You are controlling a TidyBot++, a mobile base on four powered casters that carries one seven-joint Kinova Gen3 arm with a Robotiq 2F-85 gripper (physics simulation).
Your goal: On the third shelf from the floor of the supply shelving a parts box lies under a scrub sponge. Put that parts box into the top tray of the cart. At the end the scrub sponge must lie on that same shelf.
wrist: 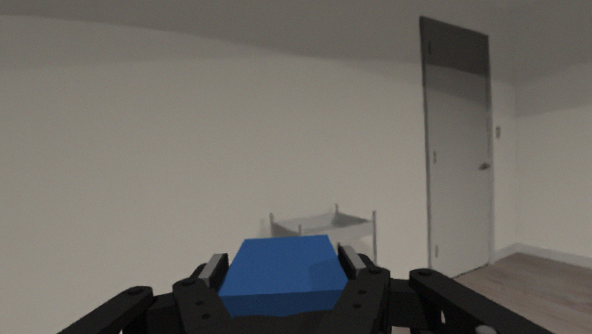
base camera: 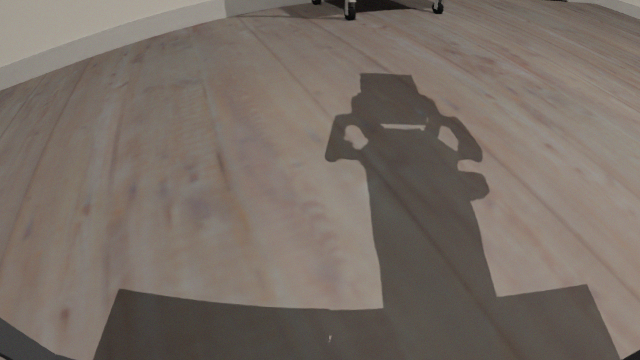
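Observation:
My gripper is shut on the blue parts box, with one finger pad against its left side and the other against its right. The box is held level at the bottom of the wrist view. The cart stands some way ahead, beyond the box and slightly right; its posts and top tray show, and the held box hides part of it. In the base camera view a caster of the cart shows at the top edge. The supply shelving and the scrub sponge do not show in either view.
A pale wall stands behind the cart and to the left. A grey door is in the wall to the right. The wooden floor bears the shadow of the arm and base.

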